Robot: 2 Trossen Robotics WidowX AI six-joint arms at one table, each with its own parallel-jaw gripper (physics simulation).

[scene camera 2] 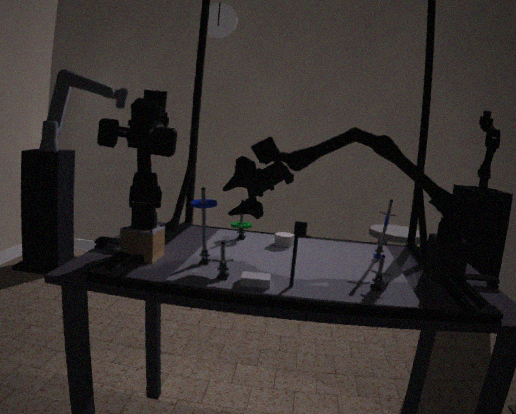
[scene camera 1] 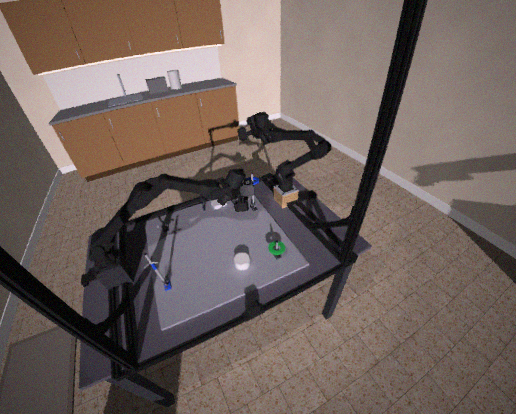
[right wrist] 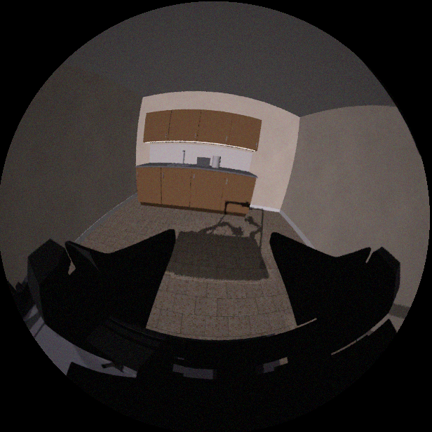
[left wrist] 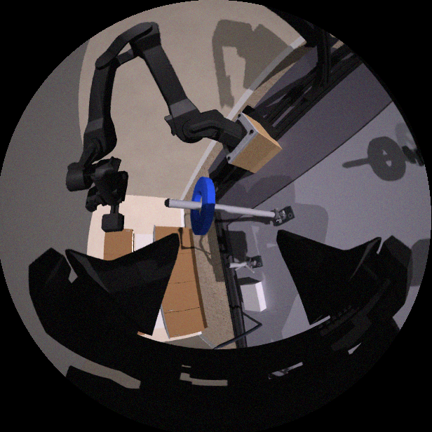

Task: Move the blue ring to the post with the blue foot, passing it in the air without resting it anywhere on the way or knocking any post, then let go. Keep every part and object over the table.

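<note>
The blue ring is around the upper part of a tall grey post. The post with the blue foot stands at the left in scene camera 1 and has a short crossbar. My left gripper is open and empty. The ring and its post lie ahead of its fingers, apart from them. My right gripper is open and empty, raised high and facing the kitchen side; the ring does not show in its wrist view.
A green ring is on a short post. A white cylinder, a white block and short posts stand on the table. A wooden block is under my right arm.
</note>
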